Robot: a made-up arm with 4 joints.
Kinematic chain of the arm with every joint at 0, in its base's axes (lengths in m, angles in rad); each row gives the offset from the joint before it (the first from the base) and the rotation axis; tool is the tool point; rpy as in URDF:
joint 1: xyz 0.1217 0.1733 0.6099 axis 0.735 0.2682 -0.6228
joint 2: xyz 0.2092 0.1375 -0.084 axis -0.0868 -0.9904 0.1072
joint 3: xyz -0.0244 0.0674 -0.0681 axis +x
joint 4: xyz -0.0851 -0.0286 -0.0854 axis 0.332 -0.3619 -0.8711
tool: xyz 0.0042 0.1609 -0.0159 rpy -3.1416 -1.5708 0
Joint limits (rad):
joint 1: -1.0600..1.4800
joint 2: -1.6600..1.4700
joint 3: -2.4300..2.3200
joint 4: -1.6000..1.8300
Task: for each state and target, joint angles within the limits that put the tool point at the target. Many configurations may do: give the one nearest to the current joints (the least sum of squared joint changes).
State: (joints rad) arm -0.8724 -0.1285 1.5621 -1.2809
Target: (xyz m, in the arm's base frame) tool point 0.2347 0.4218 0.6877
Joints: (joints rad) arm -0.0789 -0.5626 2.1648 -0.4178
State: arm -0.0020 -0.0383 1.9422 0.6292
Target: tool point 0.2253 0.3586 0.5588
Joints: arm -0.1758 0.3678 2.3200 0.3089
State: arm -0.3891 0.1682 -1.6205 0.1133
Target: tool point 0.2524 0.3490 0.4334
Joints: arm 0.4927 -0.4944 -1.7078 0.6024
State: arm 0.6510 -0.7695 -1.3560 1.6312
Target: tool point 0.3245 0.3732 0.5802
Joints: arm 0.8655 -1.2488 -1.0665 1.0522
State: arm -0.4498 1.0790 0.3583 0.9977
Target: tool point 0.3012 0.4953 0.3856
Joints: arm -0.3124 0.9675 0.6159 0.5393
